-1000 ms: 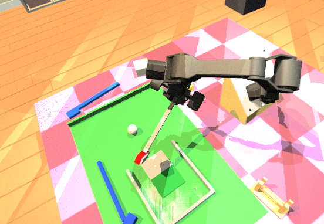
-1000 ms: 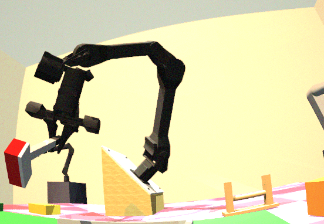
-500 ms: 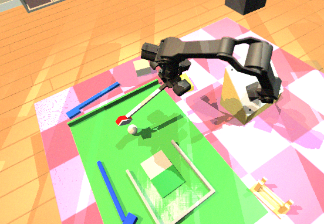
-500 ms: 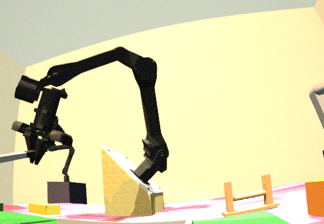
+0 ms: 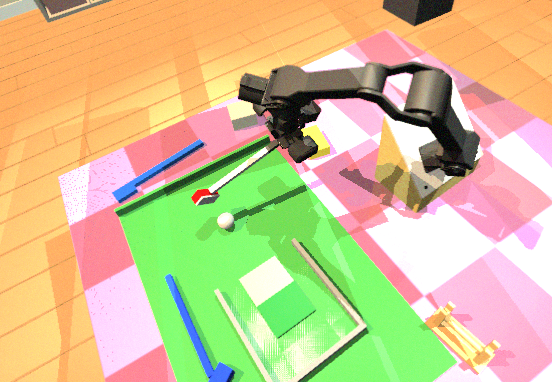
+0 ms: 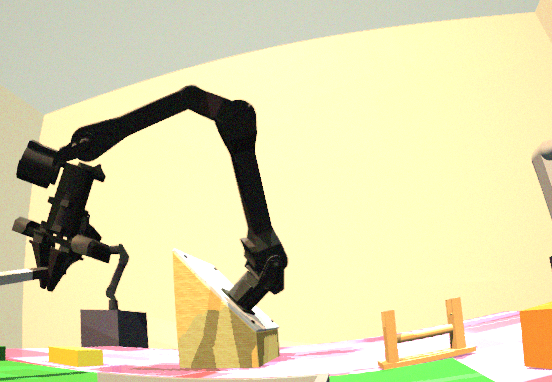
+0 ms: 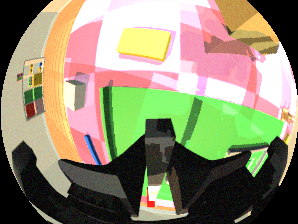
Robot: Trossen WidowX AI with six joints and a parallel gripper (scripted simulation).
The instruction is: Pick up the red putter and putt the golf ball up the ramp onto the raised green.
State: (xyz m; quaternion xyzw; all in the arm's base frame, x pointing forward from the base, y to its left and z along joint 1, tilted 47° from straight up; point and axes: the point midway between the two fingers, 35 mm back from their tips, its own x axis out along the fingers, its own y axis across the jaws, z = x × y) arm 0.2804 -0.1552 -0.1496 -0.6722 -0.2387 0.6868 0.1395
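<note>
The putter is 12 cm ahead of my gripper tip and 2 cm to the left of it. Also, from my gripper tip: white golf ball (20 cm ahead, 11 cm below, 6 cm to the left); then green mat (21 cm to the left, 20 cm ahead, 13 cm below); then white block (29 cm to the right, 11 cm below).
</note>
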